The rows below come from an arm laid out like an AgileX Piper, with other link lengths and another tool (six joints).
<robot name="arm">
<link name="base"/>
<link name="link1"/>
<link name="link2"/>
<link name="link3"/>
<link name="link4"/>
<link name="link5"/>
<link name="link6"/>
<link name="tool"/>
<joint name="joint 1" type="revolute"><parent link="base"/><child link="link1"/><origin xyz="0 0 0.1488"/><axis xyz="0 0 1"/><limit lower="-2.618" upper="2.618"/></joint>
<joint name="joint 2" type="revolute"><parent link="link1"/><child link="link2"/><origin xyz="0 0 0"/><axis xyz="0 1 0"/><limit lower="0" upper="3.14"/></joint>
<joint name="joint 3" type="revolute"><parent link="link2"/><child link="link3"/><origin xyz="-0.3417 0 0.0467"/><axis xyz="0 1 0"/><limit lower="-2.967" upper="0"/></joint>
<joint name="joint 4" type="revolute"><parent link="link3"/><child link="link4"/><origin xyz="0.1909 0 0.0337"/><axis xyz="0.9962 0 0.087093"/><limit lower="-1.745" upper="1.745"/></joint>
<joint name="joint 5" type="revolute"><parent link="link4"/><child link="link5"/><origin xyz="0 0 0"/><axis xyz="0 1 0"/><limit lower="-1.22" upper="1.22"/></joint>
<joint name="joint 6" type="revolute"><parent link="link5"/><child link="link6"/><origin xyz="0.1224 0 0.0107"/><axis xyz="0.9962 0 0.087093"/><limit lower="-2.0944" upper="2.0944"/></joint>
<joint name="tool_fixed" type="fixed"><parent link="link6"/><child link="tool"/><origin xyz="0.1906 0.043 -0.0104" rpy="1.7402 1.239 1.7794"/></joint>
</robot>
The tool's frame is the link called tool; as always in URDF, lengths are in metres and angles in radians.
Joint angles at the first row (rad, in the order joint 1, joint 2, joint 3, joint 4, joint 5, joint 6):
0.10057 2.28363 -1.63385 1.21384 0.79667 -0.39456
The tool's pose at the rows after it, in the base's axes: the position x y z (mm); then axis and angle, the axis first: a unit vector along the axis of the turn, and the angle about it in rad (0 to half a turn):
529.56 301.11 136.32 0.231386 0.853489 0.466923 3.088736
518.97 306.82 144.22 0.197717 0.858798 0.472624 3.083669
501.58 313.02 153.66 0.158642 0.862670 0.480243 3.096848
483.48 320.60 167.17 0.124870 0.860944 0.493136 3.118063
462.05 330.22 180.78 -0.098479 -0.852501 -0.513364 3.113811
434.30 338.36 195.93 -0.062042 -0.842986 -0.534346 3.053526
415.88 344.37 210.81 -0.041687 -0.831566 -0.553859 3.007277
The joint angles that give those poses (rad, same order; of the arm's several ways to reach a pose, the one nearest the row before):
0.10056 2.28243 -1.63382 1.21711 0.79522 -0.44049
0.10057 2.27369 -1.63383 1.22648 0.83032 -0.50107
0.09740 2.26330 -1.63383 1.22727 0.89044 -0.55584
0.09639 2.25119 -1.63386 1.23650 0.95544 -0.59595
0.09641 2.25048 -1.63389 1.25675 1.03873 -0.61814
0.09640 2.25049 -1.63386 1.27100 1.14041 -0.64854
0.09888 2.25047 -1.63384 1.29218 1.21231 -0.65929

